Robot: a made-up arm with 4 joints.
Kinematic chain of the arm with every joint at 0, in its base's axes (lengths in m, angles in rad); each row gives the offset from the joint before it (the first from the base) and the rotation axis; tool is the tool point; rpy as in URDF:
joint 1: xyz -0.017 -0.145 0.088 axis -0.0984 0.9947 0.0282
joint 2: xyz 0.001 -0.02 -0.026 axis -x
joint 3: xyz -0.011 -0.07 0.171 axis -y
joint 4: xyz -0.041 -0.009 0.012 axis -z
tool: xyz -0.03 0.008 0.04 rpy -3.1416 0 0
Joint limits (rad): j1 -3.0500..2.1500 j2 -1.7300..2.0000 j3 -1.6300..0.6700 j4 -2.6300..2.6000
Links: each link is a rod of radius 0.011 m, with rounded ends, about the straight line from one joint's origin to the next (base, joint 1, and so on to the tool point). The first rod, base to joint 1, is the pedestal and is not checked.
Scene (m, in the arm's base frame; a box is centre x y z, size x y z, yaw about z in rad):
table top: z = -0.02
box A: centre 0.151 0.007 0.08 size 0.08 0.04 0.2 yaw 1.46
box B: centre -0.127 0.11 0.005 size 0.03 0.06 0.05 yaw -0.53
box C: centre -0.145 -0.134 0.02 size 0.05 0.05 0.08 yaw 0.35
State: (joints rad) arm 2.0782 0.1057 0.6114 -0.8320
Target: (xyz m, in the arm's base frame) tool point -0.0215 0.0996 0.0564
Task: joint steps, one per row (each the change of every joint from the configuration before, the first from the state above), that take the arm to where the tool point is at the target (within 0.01 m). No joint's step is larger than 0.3 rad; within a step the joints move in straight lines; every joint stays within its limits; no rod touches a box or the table.
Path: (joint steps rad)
1: -0.2842 0.2617 0.0023 -0.0434
2: -0.2842 0.2617 0.0024 -0.0433
3: -0.2842 0.2617 0.0023 -0.0434
4: -0.2842 0.2617 0.0024 -0.0433
5: 0.2312 0.1717 -0.0081 0.1446
6: 0.2312 0.1717 -0.0082 0.1446
7: 0.2312 0.1716 -0.0081 0.1447
8: 0.2312 0.1717 -0.0082 0.1446
9: 0.0473 -0.0252 -0.2607 -0.0999
10: 0.0473 -0.0252 -0.2607 -0.0999
11: 0.0473 -0.0252 -0.2607 -0.1000
12: 0.0473 -0.0252 -0.2607 -0.0999
13: 0.0473 -0.0252 -0.2608 -0.0999
14: 0.0473 -0.0252 -0.2607 -0.1000

